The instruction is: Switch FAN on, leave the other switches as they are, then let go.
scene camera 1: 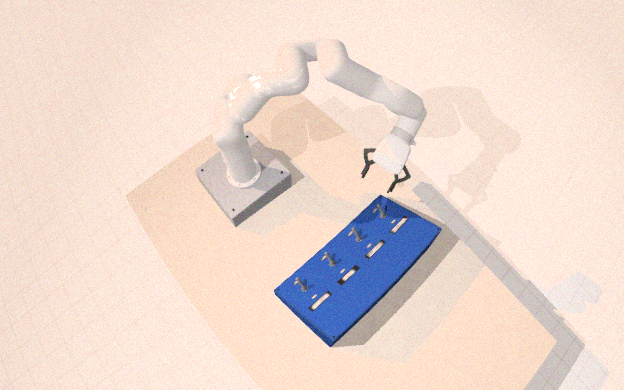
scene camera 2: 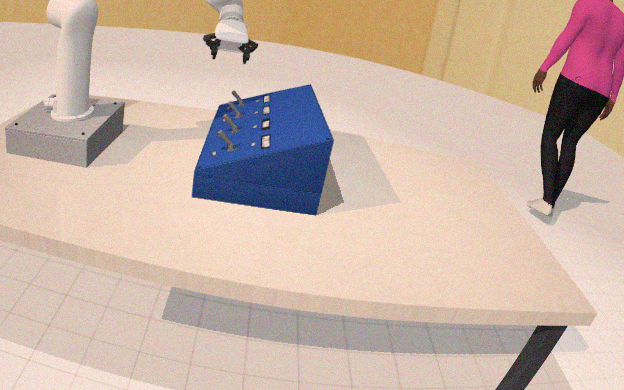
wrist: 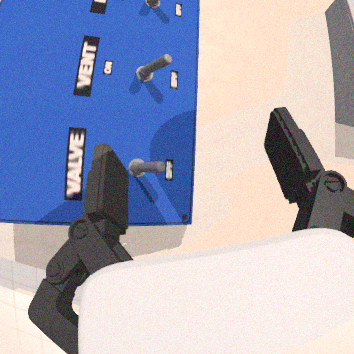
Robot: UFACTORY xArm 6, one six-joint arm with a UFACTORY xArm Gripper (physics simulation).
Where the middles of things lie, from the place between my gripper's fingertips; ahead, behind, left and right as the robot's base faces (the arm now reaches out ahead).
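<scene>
Blue switch panel [scene camera 2: 282, 143]: my hand is 10 cm short of it, 14 cm above it and 19 cm to the left of it.
</scene>
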